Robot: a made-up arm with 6 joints. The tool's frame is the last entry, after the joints. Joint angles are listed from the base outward.
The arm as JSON. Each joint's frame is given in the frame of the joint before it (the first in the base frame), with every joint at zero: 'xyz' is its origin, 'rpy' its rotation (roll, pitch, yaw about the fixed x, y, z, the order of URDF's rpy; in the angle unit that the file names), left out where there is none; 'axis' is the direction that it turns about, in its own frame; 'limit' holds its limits. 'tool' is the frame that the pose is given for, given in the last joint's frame.
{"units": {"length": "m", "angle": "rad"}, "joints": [
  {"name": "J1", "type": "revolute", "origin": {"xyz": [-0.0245, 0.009, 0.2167]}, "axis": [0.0, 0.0, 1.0], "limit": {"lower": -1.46, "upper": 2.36}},
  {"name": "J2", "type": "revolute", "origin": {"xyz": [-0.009, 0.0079, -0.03]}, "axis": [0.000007, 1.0, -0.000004], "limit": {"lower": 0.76, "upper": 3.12}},
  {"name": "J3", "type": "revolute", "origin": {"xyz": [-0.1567, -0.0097, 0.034]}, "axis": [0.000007, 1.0, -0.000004], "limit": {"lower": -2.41, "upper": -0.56}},
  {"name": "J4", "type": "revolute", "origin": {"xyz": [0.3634, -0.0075, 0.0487]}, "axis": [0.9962, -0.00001, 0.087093], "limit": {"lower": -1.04, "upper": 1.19}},
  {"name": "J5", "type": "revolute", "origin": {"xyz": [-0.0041, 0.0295, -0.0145]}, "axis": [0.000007, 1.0, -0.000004], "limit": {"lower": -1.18, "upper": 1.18}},
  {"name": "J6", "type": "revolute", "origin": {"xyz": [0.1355, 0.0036, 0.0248]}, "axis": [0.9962, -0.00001, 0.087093], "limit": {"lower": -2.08, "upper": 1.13}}
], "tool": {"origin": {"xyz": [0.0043, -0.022, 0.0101], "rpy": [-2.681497, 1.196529, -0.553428]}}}
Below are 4 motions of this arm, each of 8 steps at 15 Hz.
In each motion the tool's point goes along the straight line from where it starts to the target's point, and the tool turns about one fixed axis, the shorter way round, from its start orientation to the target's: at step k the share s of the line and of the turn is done. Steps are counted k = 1, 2, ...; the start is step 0. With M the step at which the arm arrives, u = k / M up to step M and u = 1 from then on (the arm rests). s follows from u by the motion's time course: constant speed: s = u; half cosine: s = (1 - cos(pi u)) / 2; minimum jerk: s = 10 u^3 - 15 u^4 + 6 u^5.
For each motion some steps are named. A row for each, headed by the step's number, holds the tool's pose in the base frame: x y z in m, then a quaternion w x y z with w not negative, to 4 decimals.
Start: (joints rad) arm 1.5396 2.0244 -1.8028 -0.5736 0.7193 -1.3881
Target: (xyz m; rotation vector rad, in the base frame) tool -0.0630 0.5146 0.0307 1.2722 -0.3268 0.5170
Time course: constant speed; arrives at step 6
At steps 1, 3, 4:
1: 0.0010 0.5659 0.1515 0.6700 0.7052 -0.0682 0.2217
3: -0.0246 0.5454 0.1032 0.7090 0.6593 -0.1014 0.2289
4: -0.0374 0.5351 0.0790 0.7272 0.6351 -0.1178 0.2320

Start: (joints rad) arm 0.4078 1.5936 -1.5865 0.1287 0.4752 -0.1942
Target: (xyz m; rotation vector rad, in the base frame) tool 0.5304 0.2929 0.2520 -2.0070 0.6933 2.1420
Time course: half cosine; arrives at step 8
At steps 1, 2, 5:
1: 0.4600 0.2316 0.3426 0.0650 -0.6956 0.2650 0.6646
2: 0.4679 0.2385 0.3324 0.0647 -0.6922 0.2611 0.6697
5: 0.5078 0.2732 0.2811 0.0635 -0.6745 0.2410 0.6949

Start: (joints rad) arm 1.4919 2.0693 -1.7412 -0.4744 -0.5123 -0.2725
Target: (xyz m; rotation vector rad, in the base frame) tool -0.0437 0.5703 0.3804 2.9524 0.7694 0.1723
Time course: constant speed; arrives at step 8
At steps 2, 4, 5, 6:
2: -0.0255 0.5800 0.3013 0.1138 0.9392 0.2801 -0.1629
4: -0.0316 0.5767 0.3276 0.0907 0.9537 0.2723 -0.0902
5: -0.0346 0.5751 0.3408 0.0789 0.9588 0.2677 -0.0537
6: -0.0376 0.5735 0.3540 0.0670 0.9624 0.2627 -0.0170

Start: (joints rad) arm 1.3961 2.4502 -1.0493 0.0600 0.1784 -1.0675
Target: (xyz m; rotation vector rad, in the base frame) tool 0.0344 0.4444 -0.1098 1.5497 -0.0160 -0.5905
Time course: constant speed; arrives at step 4
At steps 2, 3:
2: 0.0183 0.3653 -0.1681 0.7407 0.6128 -0.0152 -0.2751
3: 0.0264 0.4048 -0.1390 0.7090 0.6517 -0.0112 -0.2692

